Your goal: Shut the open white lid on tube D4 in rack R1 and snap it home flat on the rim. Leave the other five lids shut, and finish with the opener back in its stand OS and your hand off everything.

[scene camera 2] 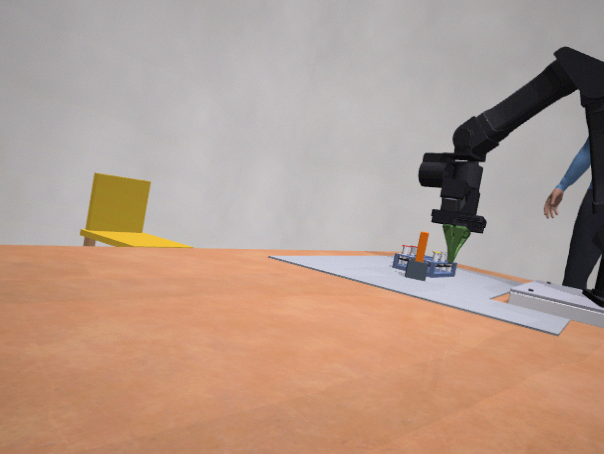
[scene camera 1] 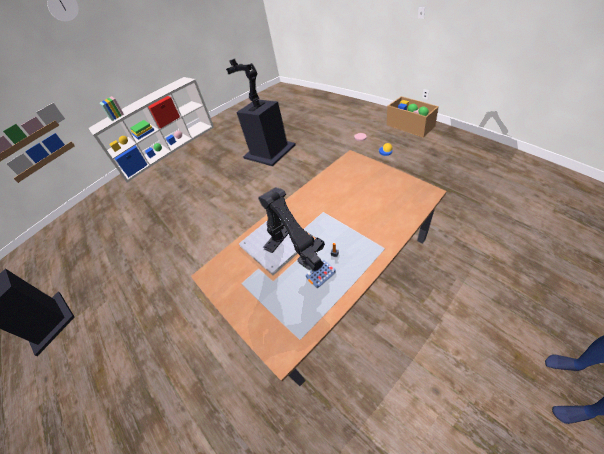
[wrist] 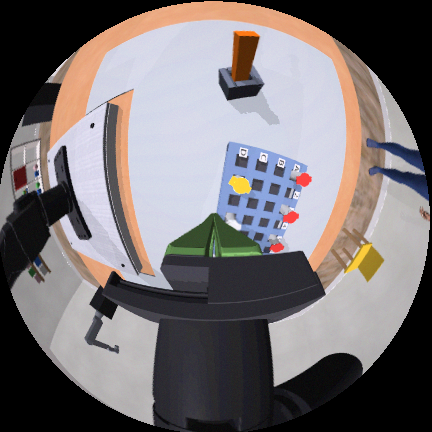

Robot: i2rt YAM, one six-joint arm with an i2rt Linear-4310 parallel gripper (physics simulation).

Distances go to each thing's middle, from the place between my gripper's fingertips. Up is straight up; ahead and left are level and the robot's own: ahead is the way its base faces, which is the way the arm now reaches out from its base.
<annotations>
My hand is 5 cm short of the orange block (wrist: 245, 43), 15 cm to the right of it and 2 cm below it.
</annotations>
